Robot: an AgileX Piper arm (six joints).
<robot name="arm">
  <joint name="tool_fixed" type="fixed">
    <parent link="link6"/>
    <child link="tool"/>
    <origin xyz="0 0 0" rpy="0 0 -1.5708"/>
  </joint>
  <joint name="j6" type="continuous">
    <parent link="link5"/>
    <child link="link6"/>
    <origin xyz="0 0.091 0" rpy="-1.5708 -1.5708 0"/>
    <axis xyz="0 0 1"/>
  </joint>
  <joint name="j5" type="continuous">
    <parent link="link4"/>
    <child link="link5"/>
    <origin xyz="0 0 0" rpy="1.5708 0 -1.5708"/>
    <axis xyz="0 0 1"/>
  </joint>
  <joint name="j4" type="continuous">
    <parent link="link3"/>
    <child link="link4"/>
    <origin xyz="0.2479 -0.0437 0" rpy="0.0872 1.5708 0"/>
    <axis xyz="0 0 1"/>
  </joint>
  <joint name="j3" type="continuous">
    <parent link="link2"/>
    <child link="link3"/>
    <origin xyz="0.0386 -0.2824 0" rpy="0 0 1.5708"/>
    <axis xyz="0 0 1"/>
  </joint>
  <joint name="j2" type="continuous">
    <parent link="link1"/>
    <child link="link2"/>
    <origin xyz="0 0 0" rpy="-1.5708 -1.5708 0"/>
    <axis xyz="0 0 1"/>
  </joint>
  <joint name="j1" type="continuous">
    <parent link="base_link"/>
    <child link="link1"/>
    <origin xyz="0 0 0.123"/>
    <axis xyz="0 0 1"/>
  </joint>
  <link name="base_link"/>
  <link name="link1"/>
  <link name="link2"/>
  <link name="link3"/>
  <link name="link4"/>
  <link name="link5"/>
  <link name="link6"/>
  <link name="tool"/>
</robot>
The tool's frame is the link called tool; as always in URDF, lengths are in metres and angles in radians. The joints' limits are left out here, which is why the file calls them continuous.
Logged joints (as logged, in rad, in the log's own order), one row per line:
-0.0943, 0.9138, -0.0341, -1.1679, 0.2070, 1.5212
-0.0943, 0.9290, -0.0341, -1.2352, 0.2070, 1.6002
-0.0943, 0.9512, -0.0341, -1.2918, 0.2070, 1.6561
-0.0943, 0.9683, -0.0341, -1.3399, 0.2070, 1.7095
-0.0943, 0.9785, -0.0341, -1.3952, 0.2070, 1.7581
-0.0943, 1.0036, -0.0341, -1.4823, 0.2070, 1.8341
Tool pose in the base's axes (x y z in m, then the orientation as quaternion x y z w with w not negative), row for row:
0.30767, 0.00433, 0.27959, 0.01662, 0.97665, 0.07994, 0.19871
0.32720, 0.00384, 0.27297, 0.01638, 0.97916, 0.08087, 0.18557
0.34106, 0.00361, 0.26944, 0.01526, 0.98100, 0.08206, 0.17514
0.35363, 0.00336, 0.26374, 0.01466, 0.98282, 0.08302, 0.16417
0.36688, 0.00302, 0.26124, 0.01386, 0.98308, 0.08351, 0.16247
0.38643, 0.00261, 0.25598, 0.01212, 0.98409, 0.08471, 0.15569
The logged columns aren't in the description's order. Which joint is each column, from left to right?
Columns, left to right: j6, j5, j1, j3, j4, j2.
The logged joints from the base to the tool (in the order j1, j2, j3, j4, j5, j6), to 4 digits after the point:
-0.0341, 1.5212, -1.1679, 0.2070, 0.9138, -0.0943
-0.0341, 1.6002, -1.2352, 0.2070, 0.9290, -0.0943
-0.0341, 1.6561, -1.2918, 0.2070, 0.9512, -0.0943
-0.0341, 1.7095, -1.3399, 0.2070, 0.9683, -0.0943
-0.0341, 1.7581, -1.3952, 0.2070, 0.9785, -0.0943
-0.0341, 1.8341, -1.4823, 0.2070, 1.0036, -0.0943

